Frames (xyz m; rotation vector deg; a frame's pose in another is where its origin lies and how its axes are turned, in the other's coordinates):
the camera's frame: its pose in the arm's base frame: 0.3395 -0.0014 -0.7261 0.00 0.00 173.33
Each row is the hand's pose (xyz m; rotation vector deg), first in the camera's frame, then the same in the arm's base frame.
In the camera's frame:
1: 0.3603 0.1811 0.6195 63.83 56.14 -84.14
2: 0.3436 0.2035 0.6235 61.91 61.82 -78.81
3: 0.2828 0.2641 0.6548 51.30 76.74 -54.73
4: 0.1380 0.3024 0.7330 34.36 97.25 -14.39
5: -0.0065 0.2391 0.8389 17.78 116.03 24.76
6: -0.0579 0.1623 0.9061 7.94 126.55 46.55
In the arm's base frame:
1: -0.0394 -0.1394 -0.1066 -49.50 63.36 61.09
2: -0.0254 -0.1636 -0.1026 -56.07 63.10 64.06
3: 0.0279 -0.2309 -0.0713 -78.48 59.35 80.62
4: 0.1673 -0.2857 0.0069 -118.91 49.97 100.27
5: 0.3182 -0.2396 0.1128 136.44 -29.12 -83.95
6: 0.3782 -0.1693 0.1800 131.26 -15.94 -60.96

